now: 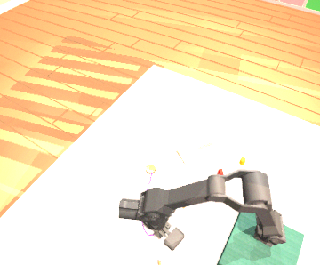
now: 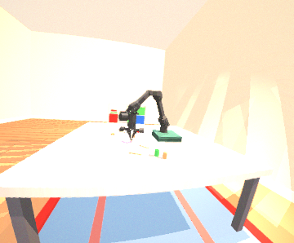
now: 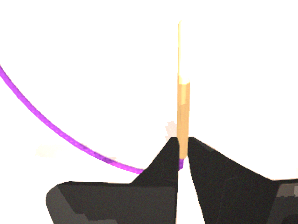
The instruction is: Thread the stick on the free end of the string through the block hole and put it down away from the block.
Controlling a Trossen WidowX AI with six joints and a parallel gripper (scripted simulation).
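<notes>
My gripper tip is 14 cm to the left of the wooden block and 2 cm past it. Round my gripper tip: round wooden button (19 cm to the right, 16 cm ahead, 1 cm below); thin wooden stick (1 cm to the right); green object (24 cm to the left, 14 cm behind, 1 cm above).
</notes>
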